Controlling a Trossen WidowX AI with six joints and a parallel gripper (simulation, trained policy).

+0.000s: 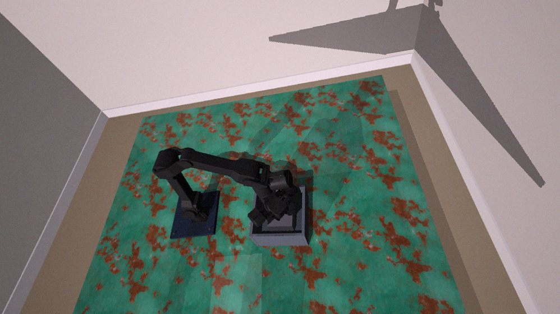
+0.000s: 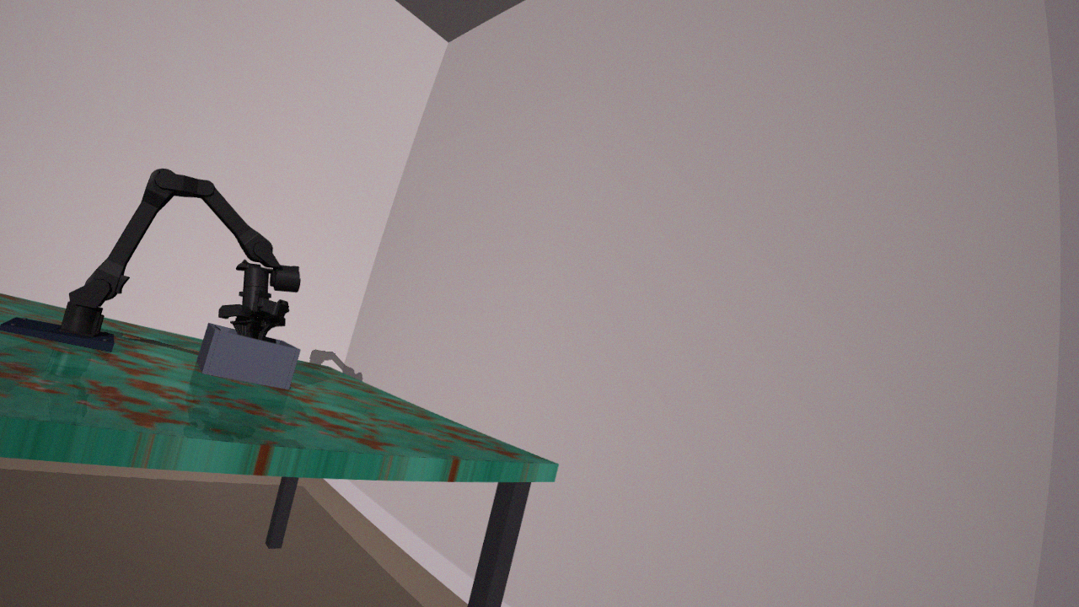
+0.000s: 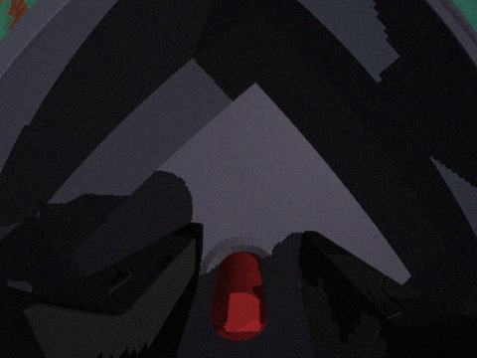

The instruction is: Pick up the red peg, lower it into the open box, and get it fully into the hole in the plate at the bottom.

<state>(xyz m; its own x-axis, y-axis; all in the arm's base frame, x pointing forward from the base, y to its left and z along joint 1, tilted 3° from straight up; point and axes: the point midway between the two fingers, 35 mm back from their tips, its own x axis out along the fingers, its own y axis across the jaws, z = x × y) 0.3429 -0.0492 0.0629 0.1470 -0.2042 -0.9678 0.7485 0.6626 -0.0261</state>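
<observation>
My gripper tip is 1 cm past the red peg, 1 cm to the right of it and 1 cm above it. Round my gripper tip: box (1 cm behind, 1 cm to the left, 3 cm below); then grey plate (1 cm behind, 1 cm to the left, 2 cm below).
</observation>
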